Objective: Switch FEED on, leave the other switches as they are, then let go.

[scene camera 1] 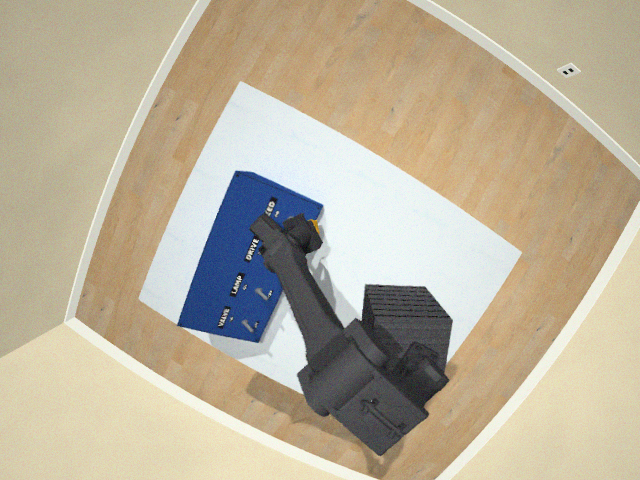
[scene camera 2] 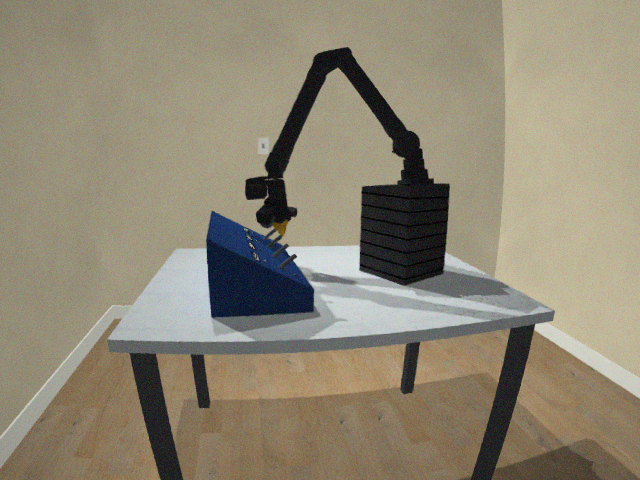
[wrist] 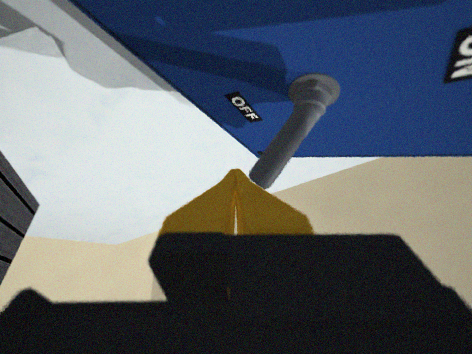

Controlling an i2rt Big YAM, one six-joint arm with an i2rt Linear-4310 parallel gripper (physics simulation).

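Frame: origin at the arm's base, x ahead, y left, z up, level; millimetres.
Where they show: gripper, between the fingertips: point(scene camera 1: 315, 221) point(scene camera 2: 283, 235) point(wrist: 235, 176); arm's base, origin of its link: point(scene camera 1: 414, 365) point(scene camera 2: 415, 184).
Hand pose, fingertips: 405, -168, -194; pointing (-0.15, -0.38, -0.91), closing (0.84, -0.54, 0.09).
Observation:
Each offset is from my fingertips to the top centre of the thing, as dx, dy, dz. Level surfaces: height alone.
The blue switch panel point(scene camera 1: 211, 258) point(scene camera 2: 258, 289) point(wrist: 375, 115) slopes down toward its OFF edge. The FEED label @[+126, +35, +32] point(scene camera 1: 270, 206) is partly covered by the arm. The grey FEED lever @[+44, +29, +30] point(wrist: 290, 135) leans toward the OFF side in the wrist view; the scene camera 1 view hides it under the gripper. My gripper point(scene camera 1: 315, 226) point(scene camera 2: 281, 234) point(wrist: 235, 176) is shut and empty. Its yellow tips are close beside the lever's free end; contact cannot be told. The LAMP lever @[+25, +268, +30] point(scene camera 1: 262, 293) point(scene camera 2: 280, 251) and VALVE lever @[+16, +387, +30] point(scene camera 1: 248, 325) point(scene camera 2: 288, 261) lean toward OFF. The DRIVE lever is hidden in scene camera 1.
The panel stands on a white table @[dz -101] point(scene camera 1: 413, 222) point(scene camera 2: 170, 320). The arm's dark, ribbed base block point(scene camera 1: 408, 310) point(scene camera 2: 403, 235) stands to the right of the panel. The DRIVE label @[+116, +155, +32] point(scene camera 1: 251, 249) is beside the arm's wrist, with the DRIVE switch next to FEED.

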